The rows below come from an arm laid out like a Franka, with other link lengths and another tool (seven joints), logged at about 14 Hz.
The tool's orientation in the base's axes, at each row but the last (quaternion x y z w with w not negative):
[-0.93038 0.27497 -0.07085 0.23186]
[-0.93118 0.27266 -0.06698 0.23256]
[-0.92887 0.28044 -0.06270 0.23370]
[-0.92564 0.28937 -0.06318 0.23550]
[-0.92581 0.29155 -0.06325 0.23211]
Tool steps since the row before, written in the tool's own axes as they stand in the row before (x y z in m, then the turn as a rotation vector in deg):
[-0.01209 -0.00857 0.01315 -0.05 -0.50 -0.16]
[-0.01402 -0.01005 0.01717 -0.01 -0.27 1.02]
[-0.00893 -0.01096 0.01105 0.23 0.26 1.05]
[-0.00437 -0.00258 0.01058 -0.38 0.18 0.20]
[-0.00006 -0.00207 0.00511 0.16 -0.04 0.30]
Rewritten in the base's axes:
[-0.00263 0.01810 -0.00763 0.16 0.34 0.38]
[-0.00270 0.02183 -0.01041 0.38 0.61 -0.77]
[0.00067 0.01736 -0.00448 0.32 0.10 -1.05]
[0.00038 0.00856 -0.00802 -0.35 0.16 -0.25]
[0.00230 0.00354 -0.00355 0.23 0.06 -0.25]

